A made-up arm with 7 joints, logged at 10 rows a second.
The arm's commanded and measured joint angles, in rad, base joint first. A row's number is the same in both.
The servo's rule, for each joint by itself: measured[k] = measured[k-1] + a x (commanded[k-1-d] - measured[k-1]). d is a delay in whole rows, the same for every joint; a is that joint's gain. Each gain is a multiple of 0.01, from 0.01 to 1. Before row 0 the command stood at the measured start. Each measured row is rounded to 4 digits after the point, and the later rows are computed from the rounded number. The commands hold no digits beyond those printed.
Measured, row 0: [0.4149, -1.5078, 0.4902, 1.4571, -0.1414, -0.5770, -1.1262]
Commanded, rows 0 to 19: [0.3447, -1.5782, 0.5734, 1.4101, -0.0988, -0.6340, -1.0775]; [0.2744, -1.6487, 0.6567, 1.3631, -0.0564, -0.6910, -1.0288]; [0.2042, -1.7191, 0.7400, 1.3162, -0.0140, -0.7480, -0.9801]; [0.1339, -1.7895, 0.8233, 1.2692, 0.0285, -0.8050, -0.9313]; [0.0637, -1.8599, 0.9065, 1.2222, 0.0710, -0.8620, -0.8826]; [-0.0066, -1.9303, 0.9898, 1.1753, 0.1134, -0.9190, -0.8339]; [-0.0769, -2.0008, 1.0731, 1.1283, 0.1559, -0.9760, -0.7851]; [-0.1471, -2.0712, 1.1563, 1.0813, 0.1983, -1.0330, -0.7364]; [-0.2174, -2.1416, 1.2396, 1.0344, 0.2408, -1.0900, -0.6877]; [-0.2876, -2.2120, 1.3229, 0.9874, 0.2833, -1.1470, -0.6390]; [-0.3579, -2.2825, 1.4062, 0.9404, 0.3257, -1.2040, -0.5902]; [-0.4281, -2.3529, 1.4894, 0.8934, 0.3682, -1.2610, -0.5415]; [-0.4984, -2.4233, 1.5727, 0.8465, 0.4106, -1.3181, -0.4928]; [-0.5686, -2.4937, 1.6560, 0.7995, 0.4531, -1.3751, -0.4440]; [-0.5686, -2.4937, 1.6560, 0.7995, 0.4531, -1.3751, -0.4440]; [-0.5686, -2.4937, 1.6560, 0.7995, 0.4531, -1.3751, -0.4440]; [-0.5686, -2.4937, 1.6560, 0.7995, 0.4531, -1.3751, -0.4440]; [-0.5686, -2.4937, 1.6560, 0.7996, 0.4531, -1.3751, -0.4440]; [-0.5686, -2.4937, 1.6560, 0.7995, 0.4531, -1.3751, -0.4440]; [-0.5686, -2.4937, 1.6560, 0.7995, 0.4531, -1.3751, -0.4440]
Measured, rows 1 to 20: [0.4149, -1.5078, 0.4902, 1.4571, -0.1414, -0.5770, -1.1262]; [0.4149, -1.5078, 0.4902, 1.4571, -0.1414, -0.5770, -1.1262]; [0.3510, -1.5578, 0.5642, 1.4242, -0.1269, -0.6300, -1.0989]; [0.2813, -1.6223, 0.6465, 1.3814, -0.1029, -0.6867, -1.0596]; [0.2111, -1.6910, 0.7297, 1.3358, -0.0727, -0.7437, -1.0151]; [0.1408, -1.7609, 0.8130, 1.2892, -0.0383, -0.8007, -0.9682]; [0.0706, -1.8312, 0.8962, 1.2423, -0.0011, -0.8577, -0.9203]; [0.0003, -1.9016, 0.9795, 1.1954, 0.0378, -0.9147, -0.8719]; [-0.0700, -1.9720, 1.0628, 1.1484, 0.0780, -0.9717, -0.8233]; [-0.1402, -2.0424, 1.1460, 1.1014, 0.1189, -1.0287, -0.7746]; [-0.2105, -2.1128, 1.2293, 1.0545, 0.1603, -1.0857, -0.7259]; [-0.2807, -2.1832, 1.3126, 1.0075, 0.2021, -1.1427, -0.6772]; [-0.3510, -2.2537, 1.3959, 0.9605, 0.2441, -1.1997, -0.6285]; [-0.4212, -2.3241, 1.4791, 0.9135, 0.2863, -1.2567, -0.5798]; [-0.4915, -2.3945, 1.5624, 0.8666, 0.3286, -1.3138, -0.5311]; [-0.5617, -2.4649, 1.6457, 0.8196, 0.3709, -1.3708, -0.4823]; [-0.5680, -2.4853, 1.6549, 0.8055, 0.3988, -1.3748, -0.4609]; [-0.5685, -2.4913, 1.6559, 0.8013, 0.4173, -1.3751, -0.4514]; [-0.5686, -2.4930, 1.6560, 0.8000, 0.4295, -1.3751, -0.4473]; [-0.5686, -2.4935, 1.6560, 0.7997, 0.4375, -1.3751, -0.4455]
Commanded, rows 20 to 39: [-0.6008, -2.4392, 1.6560, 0.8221, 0.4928, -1.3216, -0.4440]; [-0.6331, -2.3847, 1.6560, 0.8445, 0.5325, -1.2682, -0.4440]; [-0.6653, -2.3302, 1.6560, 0.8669, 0.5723, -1.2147, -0.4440]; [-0.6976, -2.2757, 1.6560, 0.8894, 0.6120, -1.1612, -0.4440]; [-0.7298, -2.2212, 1.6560, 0.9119, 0.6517, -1.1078, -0.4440]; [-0.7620, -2.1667, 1.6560, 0.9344, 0.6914, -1.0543, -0.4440]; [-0.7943, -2.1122, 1.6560, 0.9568, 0.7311, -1.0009, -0.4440]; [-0.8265, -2.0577, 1.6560, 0.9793, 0.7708, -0.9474, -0.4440]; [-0.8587, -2.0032, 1.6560, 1.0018, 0.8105, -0.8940, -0.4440]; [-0.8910, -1.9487, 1.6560, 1.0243, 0.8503, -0.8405, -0.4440]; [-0.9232, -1.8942, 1.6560, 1.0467, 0.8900, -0.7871, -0.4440]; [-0.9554, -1.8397, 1.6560, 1.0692, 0.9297, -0.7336, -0.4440]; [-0.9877, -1.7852, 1.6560, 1.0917, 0.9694, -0.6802, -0.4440]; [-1.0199, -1.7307, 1.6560, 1.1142, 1.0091, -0.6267, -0.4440]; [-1.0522, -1.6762, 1.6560, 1.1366, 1.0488, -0.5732, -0.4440]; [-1.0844, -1.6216, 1.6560, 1.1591, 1.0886, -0.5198, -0.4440]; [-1.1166, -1.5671, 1.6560, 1.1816, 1.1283, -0.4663, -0.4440]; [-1.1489, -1.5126, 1.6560, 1.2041, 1.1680, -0.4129, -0.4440]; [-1.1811, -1.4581, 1.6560, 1.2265, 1.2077, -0.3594, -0.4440]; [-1.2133, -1.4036, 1.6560, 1.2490, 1.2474, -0.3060, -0.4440]
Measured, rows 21 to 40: [-0.5686, -2.4936, 1.6560, 0.7996, 0.4428, -1.3751, -0.4447]; [-0.5686, -2.4937, 1.6560, 0.7995, 0.4463, -1.3751, -0.4443]; [-0.5979, -2.4550, 1.6560, 0.8153, 0.4621, -1.3253, -0.4441]; [-0.6299, -2.4051, 1.6560, 0.8357, 0.4860, -1.2722, -0.4440]; [-0.6621, -2.3519, 1.6560, 0.8575, 0.5153, -1.2187, -0.4440]; [-0.6944, -2.2978, 1.6560, 0.8798, 0.5482, -1.1652, -0.4440]; [-0.7266, -2.2434, 1.6560, 0.9023, 0.5834, -1.1118, -0.4440]; [-0.7588, -2.1889, 1.6560, 0.9248, 0.6201, -1.0583, -0.4440]; [-0.7911, -2.1344, 1.6560, 0.9472, 0.6578, -1.0049, -0.4440]; [-0.8233, -2.0799, 1.6560, 0.9697, 0.6962, -0.9514, -0.4440]; [-0.8555, -2.0254, 1.6560, 0.9922, 0.7351, -0.8980, -0.4440]; [-0.8878, -1.9709, 1.6560, 1.0147, 0.7743, -0.8445, -0.4440]; [-0.9200, -1.9164, 1.6560, 1.0371, 0.8136, -0.7911, -0.4440]; [-0.9522, -1.8619, 1.6560, 1.0596, 0.8531, -0.7376, -0.4440]; [-0.9845, -1.8074, 1.6560, 1.0821, 0.8926, -0.6842, -0.4440]; [-1.0167, -1.7529, 1.6560, 1.1046, 0.9322, -0.6307, -0.4440]; [-1.0490, -1.6984, 1.6560, 1.1270, 0.9718, -0.5772, -0.4440]; [-1.0812, -1.6439, 1.6560, 1.1495, 1.0115, -0.5238, -0.4440]; [-1.1134, -1.5894, 1.6560, 1.1720, 1.0512, -0.4703, -0.4440]; [-1.1457, -1.5349, 1.6560, 1.1945, 1.0909, -0.4169, -0.4440]
